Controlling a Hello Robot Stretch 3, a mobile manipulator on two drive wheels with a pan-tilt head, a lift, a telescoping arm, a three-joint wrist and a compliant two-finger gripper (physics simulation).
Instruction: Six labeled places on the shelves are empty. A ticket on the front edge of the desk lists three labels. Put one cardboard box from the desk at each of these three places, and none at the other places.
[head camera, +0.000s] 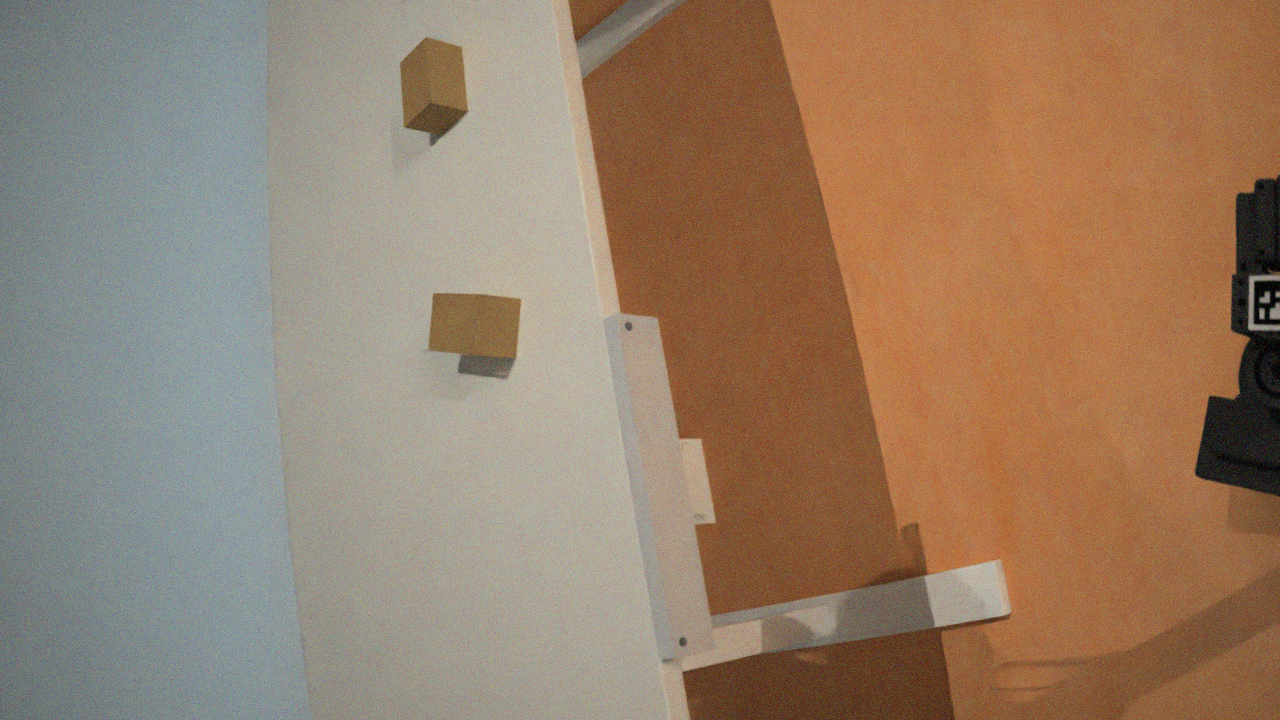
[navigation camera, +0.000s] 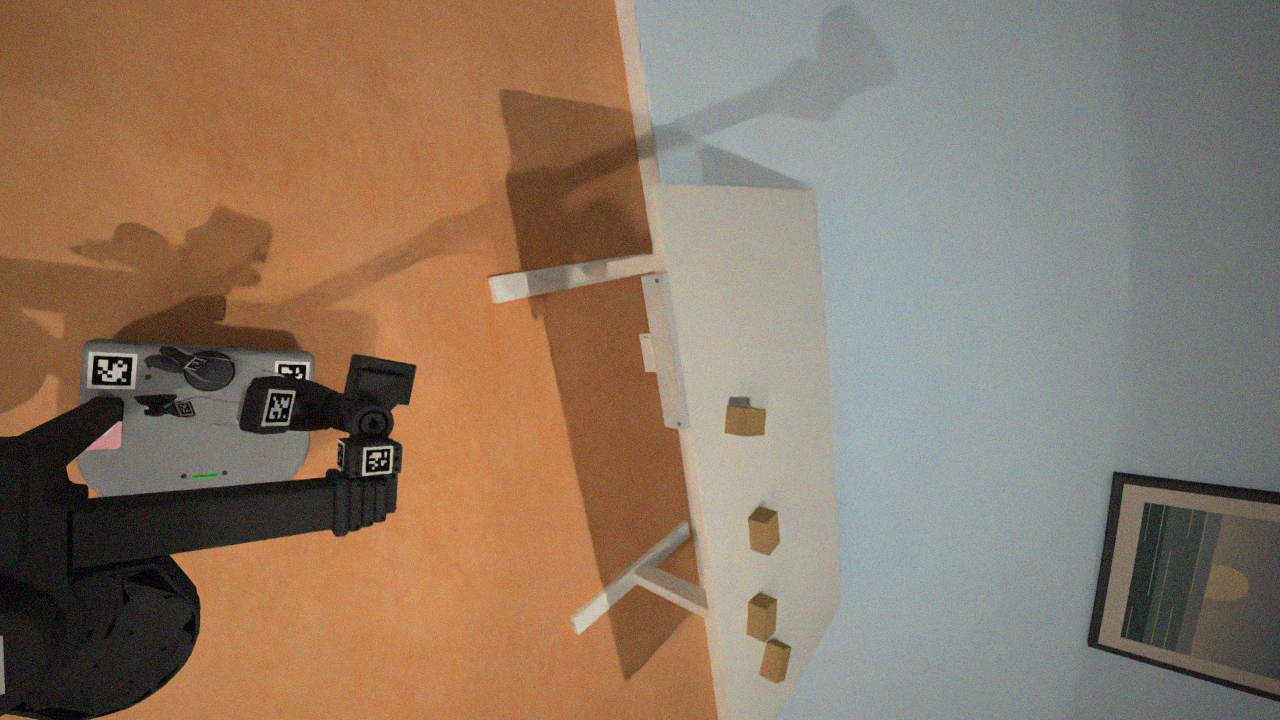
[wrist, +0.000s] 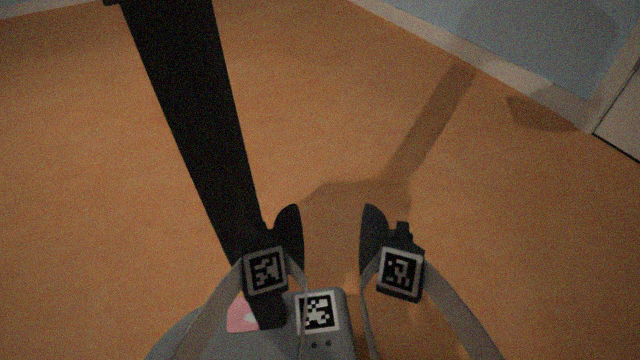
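Where they show: gripper, fingertip midpoint: (navigation camera: 144, 378); robot's base, origin of the base link: (navigation camera: 210, 369).
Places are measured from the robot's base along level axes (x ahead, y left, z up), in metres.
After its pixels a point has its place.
Observation:
Two cardboard boxes (head camera: 434, 85) @(y -0.978, x -0.315, z 0.763 m) (head camera: 474, 325) @(y -0.844, x -0.042, z 0.770 m) stand apart on the white desk (head camera: 429, 537) @(y -0.993, x 0.194, z 0.720 m) (navigation camera: 738, 232) @(y -0.851, x 0.379, z 0.720 m) in the head view. The navigation view shows several boxes (navigation camera: 745, 420) @(y -0.841, x -0.039, z 0.769 m) (navigation camera: 763, 530) @(y -0.976, x -0.311, z 0.761 m) (navigation camera: 761, 616) @(y -1.008, x -0.539, z 0.759 m) (navigation camera: 775, 660) @(y -1.123, x -0.712, z 0.756 m) along the desk. A pale panel (head camera: 659, 483) @(y -0.643, x 0.090, z 0.703 m) (navigation camera: 665, 349) @(y -0.641, x 0.097, z 0.702 m) with two dark dots runs along the desk's front edge, and a small pale tab (head camera: 698, 480) @(y -0.653, x 0.090, z 0.644 m) (navigation camera: 648, 352) @(y -0.652, x 0.091, z 0.649 m) sticks out from it; no label is readable. My gripper (navigation camera: 165, 385) @(y 0.064, x 0.006, z 0.460 m) (wrist: 330, 228) @(y 0.064, x 0.006, z 0.460 m) is open and empty, over my base and away from the desk. The shelves do not show.
White desk legs (head camera: 859, 608) (navigation camera: 572, 275) (navigation camera: 626, 582) reach out over the orange floor. A blue wall (head camera: 134, 358) @(y -1.539, x 0.015, z 0.938 m) (navigation camera: 966, 358) @(y -1.498, x 0.143, z 1.101 m) stands behind the desk, with a framed picture (navigation camera: 1106, 564) @(y -1.646, x -0.391, z 1.448 m). The wrist view shows my base (wrist: 325, 345), a skirting board (wrist: 500, 70) and part of a pale door (wrist: 625, 120).

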